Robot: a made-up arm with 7 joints.
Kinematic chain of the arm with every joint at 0, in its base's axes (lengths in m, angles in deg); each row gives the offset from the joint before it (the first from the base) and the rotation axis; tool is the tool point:
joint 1: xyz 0 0 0.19 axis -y
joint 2: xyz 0.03 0.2 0 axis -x
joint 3: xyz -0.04 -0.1 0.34 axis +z
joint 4: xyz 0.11 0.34 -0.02 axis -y
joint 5: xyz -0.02 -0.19 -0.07 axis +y
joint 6: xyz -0.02 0 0.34 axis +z
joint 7: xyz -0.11 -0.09 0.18 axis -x
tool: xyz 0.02 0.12 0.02
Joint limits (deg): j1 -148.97..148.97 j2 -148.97..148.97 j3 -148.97..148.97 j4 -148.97..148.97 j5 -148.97..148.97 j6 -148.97..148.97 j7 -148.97..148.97
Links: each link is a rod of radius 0.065 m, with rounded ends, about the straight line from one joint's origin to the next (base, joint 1, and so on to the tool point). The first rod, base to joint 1, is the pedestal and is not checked.
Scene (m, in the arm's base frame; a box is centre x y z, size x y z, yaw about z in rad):
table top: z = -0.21
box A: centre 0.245 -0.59 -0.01 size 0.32 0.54 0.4 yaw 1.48
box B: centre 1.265 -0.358 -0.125 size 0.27 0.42 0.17 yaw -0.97
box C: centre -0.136 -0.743 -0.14 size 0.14 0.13 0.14 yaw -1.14
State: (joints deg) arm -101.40 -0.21 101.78 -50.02 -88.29 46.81 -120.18
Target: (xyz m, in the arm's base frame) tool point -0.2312 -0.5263 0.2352
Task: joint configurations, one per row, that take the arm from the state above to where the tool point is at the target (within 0.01 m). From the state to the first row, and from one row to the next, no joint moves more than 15 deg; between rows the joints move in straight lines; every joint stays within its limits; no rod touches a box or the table.
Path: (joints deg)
1: -91.95 -4.76 95.42 -52.98 -86.46 38.21 -106.48
2: -82.49 -9.32 89.05 -55.93 -84.64 29.60 -92.77
3: -73.04 -13.87 82.69 -58.89 -82.81 21.00 -79.07
4: -70.81 -21.10 76.37 -64.19 -95.75 13.40 -75.32
5: -68.58 -28.34 70.06 -69.50 -108.69 5.81 -71.56
6: -66.35 -35.57 63.74 -74.80 -121.62 -1.79 -67.81
7: -64.13 -42.81 57.42 -80.10 -134.56 -9.39 -64.06
8: -61.90 -50.04 51.10 -85.40 -147.50 -16.99 -60.30
9: -73.06 -49.69 61.06 -71.78 -138.37 -2.41 -73.02
10: -84.23 -49.35 71.02 -58.15 -129.24 12.17 -85.73
11: -95.39 -49.00 80.97 -44.53 -120.11 26.75 -98.44
12: -106.56 -48.66 90.93 -30.90 -110.98 41.33 -111.15

